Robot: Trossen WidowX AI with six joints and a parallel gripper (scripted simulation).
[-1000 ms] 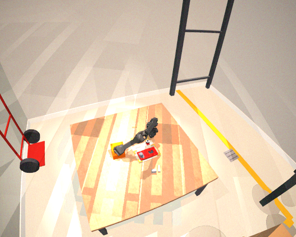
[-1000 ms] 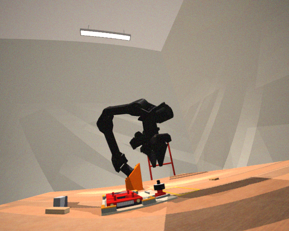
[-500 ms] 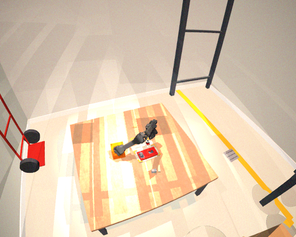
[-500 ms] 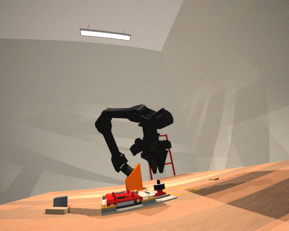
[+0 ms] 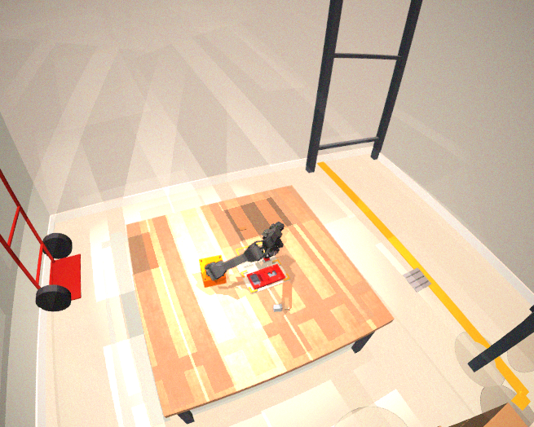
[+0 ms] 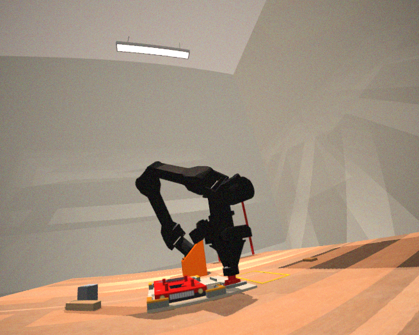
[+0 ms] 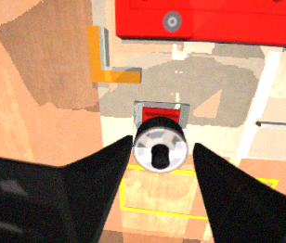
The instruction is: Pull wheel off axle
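Now: the wheel right at my gripper tip. From my gripper tip the other things lie so: wooden chip (29 cm to the left, 8 cm behind, 3 cm below); then upright axle (right at my gripper tip).
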